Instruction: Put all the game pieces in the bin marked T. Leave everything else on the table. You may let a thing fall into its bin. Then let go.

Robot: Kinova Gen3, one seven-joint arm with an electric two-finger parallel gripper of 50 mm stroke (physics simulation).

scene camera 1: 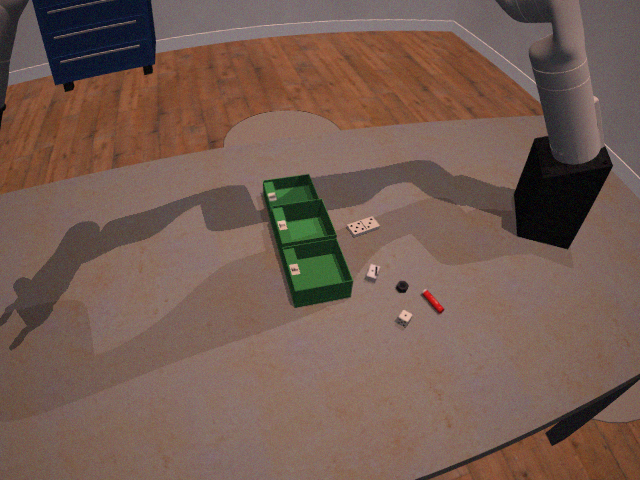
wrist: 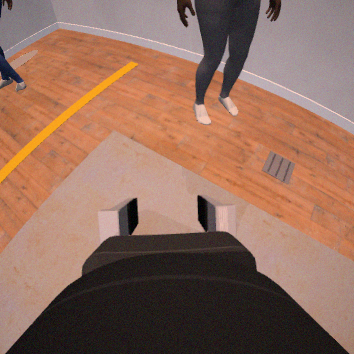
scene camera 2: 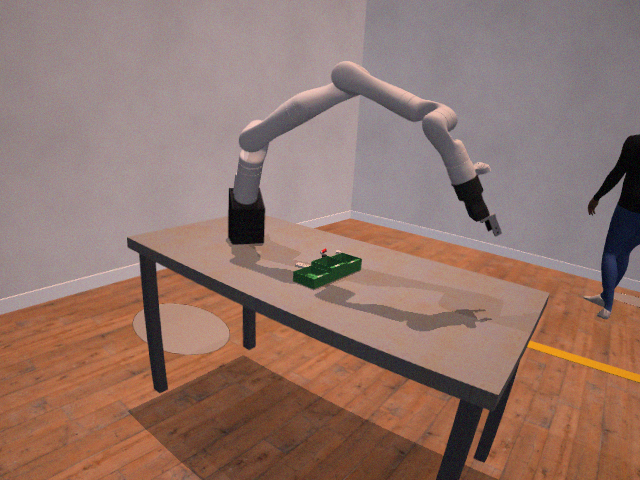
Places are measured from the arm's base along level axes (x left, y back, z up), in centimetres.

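Pixels of known places: gripper, fingertip midpoint: [wrist: 167,209] [scene camera 2: 494,232]; arm's base at its link origin: [scene camera 1: 575,149] [scene camera 2: 245,196].
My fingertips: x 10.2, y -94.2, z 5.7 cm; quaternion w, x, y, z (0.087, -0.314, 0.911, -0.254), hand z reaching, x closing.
For each thing: its top centre in the pictures, then the offset to it from my fingertips. Level surfaces: height alone.
- white domino at its top centre: [scene camera 1: 363,225] [scene camera 2: 303,264] dx -15.3, dy +57.7, dz -22.4 cm
- white die at its top centre: [scene camera 1: 405,315] dx +4.0, dy +57.7, dz -21.5 cm
- small white block at its top centre: [scene camera 1: 373,270] dx -5.2, dy +56.0, dz -22.0 cm
- black nut at its top centre: [scene camera 1: 402,285] dx -1.7, dy +59.6, dz -22.2 cm
- red cylinder at its top centre: [scene camera 1: 433,299] [scene camera 2: 323,249] dx +2.0, dy +63.2, dz -22.1 cm
- table at its surface level: dz -23.1 cm
A white domino [scene camera 1: 362,225] [scene camera 2: 302,264] lies flat beside the green bins. A white die [scene camera 1: 404,317] with dark pips sits on the table. A small white block [scene camera 1: 372,272] with a dot and a dark bar lies near the nearest bin; its kind is hard to tell. Three joined green bins, the near one [scene camera 1: 323,295], the middle one [scene camera 1: 310,228] and the far one [scene camera 1: 295,195], stand empty in a row. Each has a white label, too small to read, so I cannot tell which is T. My gripper [scene camera 2: 493,225] [wrist: 167,209] is open and empty, high above the table's far end from the base, away from the bins.
A black nut [scene camera 1: 402,286] lies between the small white block and a red cylinder [scene camera 1: 433,301] [scene camera 2: 323,251]. The arm's black base [scene camera 1: 560,201] [scene camera 2: 246,222] stands on the table [scene camera 1: 258,403] [scene camera 2: 413,330]. Two people stand on the floor in the wrist view.
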